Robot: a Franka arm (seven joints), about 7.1 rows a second.
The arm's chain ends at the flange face. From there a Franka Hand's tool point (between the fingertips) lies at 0.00 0.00 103.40 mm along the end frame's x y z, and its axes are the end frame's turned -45 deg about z.
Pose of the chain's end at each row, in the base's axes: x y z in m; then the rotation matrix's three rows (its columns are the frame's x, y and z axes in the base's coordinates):
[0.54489, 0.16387, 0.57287], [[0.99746, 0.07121, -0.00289], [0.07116, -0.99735, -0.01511], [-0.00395, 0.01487, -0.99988]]
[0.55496, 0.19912, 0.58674], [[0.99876, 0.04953, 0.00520], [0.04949, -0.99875, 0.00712], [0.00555, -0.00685, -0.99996]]
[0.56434, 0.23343, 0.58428], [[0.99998, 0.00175, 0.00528], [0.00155, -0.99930, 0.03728], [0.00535, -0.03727, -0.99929]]
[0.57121, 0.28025, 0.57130], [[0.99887, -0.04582, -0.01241], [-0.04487, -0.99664, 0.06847], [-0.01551, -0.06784, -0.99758]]
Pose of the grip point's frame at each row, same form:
[0.54459, 0.16231, 0.46948], [[0.65496, 0.75566, -0.00289], [0.75555, -0.65492, -0.01511], [-0.01331, 0.00772, -0.99988]]
[0.55550, 0.19986, 0.48334], [[0.67121, 0.74125, 0.00520], [0.74122, -0.67123, 0.00712], [0.00877, -0.00092, -0.99996]]
[0.56489, 0.23728, 0.48095], [[0.70586, 0.70833, 0.00528], [0.70771, -0.70552, 0.03728], [0.03014, -0.02257, -0.99929]]
[0.56993, 0.28733, 0.46815], [[0.73871, 0.67391, -0.01241], [0.67300, -0.73646, 0.06847], [0.03700, -0.05894, -0.99758]]

